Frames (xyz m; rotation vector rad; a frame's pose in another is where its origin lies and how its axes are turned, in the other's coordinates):
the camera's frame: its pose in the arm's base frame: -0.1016 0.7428 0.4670 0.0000 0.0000 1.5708
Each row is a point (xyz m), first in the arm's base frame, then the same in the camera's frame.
Working: the arm's base frame: its pose in the camera's frame: -0.7428 -0.1016 -0.4670 0.0000 0.0000 -1.5708

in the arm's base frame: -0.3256 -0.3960 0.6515
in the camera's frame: -1.1388 0.2240 0.1845
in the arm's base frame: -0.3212 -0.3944 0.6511
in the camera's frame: -1.1372 0.2196 0.1841
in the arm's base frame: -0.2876 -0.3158 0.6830
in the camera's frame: -1.0586 0.1860 0.2160
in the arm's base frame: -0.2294 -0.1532 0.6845
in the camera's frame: -0.8960 0.1278 0.2175
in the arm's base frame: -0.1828 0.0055 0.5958
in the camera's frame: -0.7373 0.0812 0.1288
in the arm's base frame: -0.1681 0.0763 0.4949
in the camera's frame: -0.6665 0.0665 0.0279
